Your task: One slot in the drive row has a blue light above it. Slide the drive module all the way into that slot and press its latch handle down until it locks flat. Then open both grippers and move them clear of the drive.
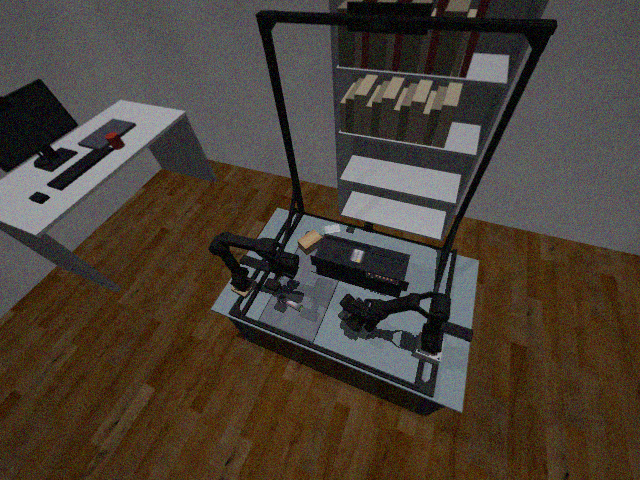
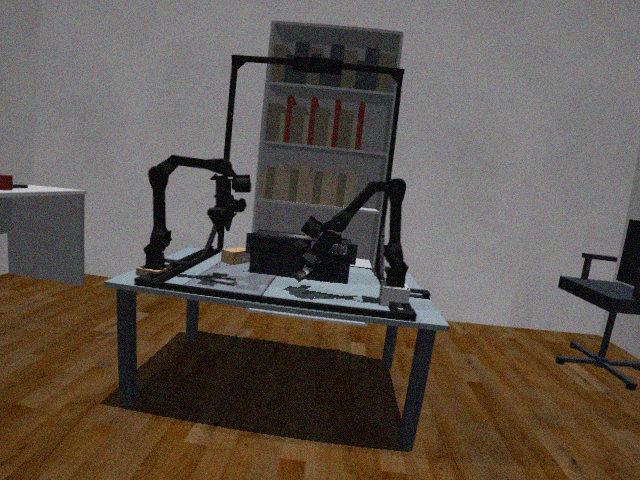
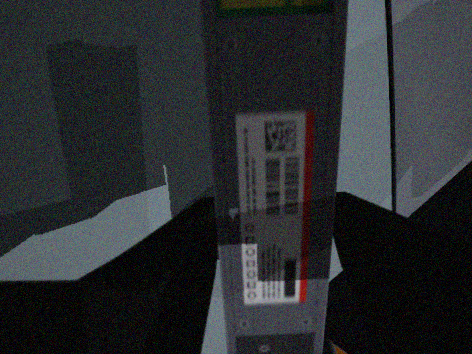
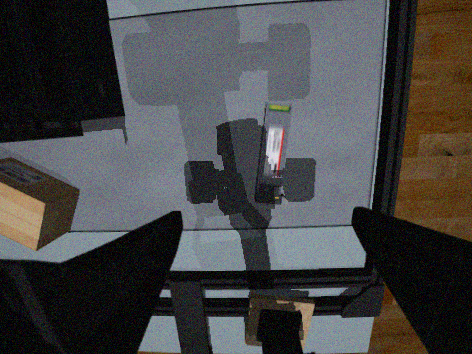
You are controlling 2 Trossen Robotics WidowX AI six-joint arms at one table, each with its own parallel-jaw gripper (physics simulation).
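Frame: origin at the left arm's base, x ahead, y left, z up, level; centimetres.
Seen in the pictures: left gripper, fingertip midpoint: (image 2: 302, 274) (image 3: 273, 208); right gripper, fingertip midpoint: (image 1: 285, 280) (image 2: 223, 232) (image 4: 266, 217); left arm's base, link origin: (image 1: 430, 345) (image 2: 395, 284); right arm's base, link origin: (image 1: 243, 284) (image 2: 154, 267) (image 4: 278, 326).
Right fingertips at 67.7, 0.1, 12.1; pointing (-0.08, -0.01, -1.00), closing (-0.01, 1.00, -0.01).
Observation:
Pixels of each thing's top centre, then the offset from my right fingertips to it, as dx, dy, dz. "spot": a spot on its surface instead. Level surfaces: height alone.
- grey drive module, top centre: (image 3: 344, 268) (image 2: 302, 267) -31.6, -2.9, -10.6
- black drive chassis, top centre: (image 2: 303, 236) (image 1: 362, 255) -28.1, -26.4, -1.8
- wooden block, top centre: (image 2: 236, 249) (image 1: 309, 238) +5.0, -34.1, -13.2
- white card, top centre: (image 1: 331, 229) -1.6, -49.3, -19.2
- black frame, surface spot: (image 1: 280, 110) spot: +19.9, -52.5, +50.5
- table, surface height: dz -19.4
My left gripper (image 1: 350, 311) (image 2: 310, 265) (image 3: 273, 208) is shut on a grey drive module (image 3: 277, 147) with a white and red label. It holds the module tilted above the table, in front of the black drive chassis (image 1: 361, 262) (image 2: 275, 250). I cannot make out a blue light on the slot row. A second, look-alike drive module (image 4: 274, 147) (image 1: 290, 303) lies flat on the table. My right gripper (image 1: 286, 267) (image 2: 221, 220) (image 4: 266, 217) is open and empty, high above that module.
A wooden block (image 1: 310, 240) (image 2: 234, 255) and a white card (image 1: 331, 229) lie left of and behind the chassis. A black frame (image 1: 280, 110) (image 2: 231, 114) rises over the table (image 1: 461, 381). A bookshelf (image 1: 485, 69) stands behind it.

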